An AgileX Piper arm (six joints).
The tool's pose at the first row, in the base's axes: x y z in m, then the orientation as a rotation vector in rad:
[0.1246, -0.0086, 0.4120, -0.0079, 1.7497, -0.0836]
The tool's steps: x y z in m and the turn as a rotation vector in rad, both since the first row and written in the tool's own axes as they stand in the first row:
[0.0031, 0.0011, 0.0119, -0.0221, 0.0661, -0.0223]
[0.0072, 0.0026, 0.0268, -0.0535, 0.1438, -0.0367]
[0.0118, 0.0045, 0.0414, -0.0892, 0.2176, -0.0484]
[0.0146, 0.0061, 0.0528, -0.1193, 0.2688, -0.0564]
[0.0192, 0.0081, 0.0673, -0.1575, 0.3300, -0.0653]
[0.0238, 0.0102, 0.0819, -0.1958, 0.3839, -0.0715]
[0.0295, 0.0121, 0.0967, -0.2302, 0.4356, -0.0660]
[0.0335, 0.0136, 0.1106, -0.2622, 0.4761, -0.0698]
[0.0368, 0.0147, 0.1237, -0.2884, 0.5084, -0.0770]
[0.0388, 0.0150, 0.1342, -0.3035, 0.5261, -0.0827]
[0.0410, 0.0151, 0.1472, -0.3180, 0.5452, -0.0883]
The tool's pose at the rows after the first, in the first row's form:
[0.1358, -0.0083, 0.4068, -0.0412, 1.8168, -0.0816]
[0.1498, -0.0078, 0.4000, -0.0747, 1.8954, -0.0654]
[0.1634, -0.0069, 0.3928, -0.1099, 1.9699, -0.0428]
[0.1741, -0.0060, 0.3879, -0.1388, 2.0214, -0.0217]
[0.1876, -0.0050, 0.3807, -0.1750, 2.0824, 0.0065]
[0.2012, -0.0039, 0.3735, -0.2096, 2.1356, 0.0375]
[0.2148, -0.0031, 0.3651, -0.2307, 2.1864, 0.0746]
[0.2278, -0.0025, 0.3587, -0.2591, 2.2255, 0.1025]
[0.2402, -0.0023, 0.3530, -0.2865, 2.2563, 0.1224]
[0.2501, -0.0026, 0.3492, -0.3039, 2.2730, 0.1327]
[0.2625, -0.0033, 0.3447, -0.3209, 2.2910, 0.1426]

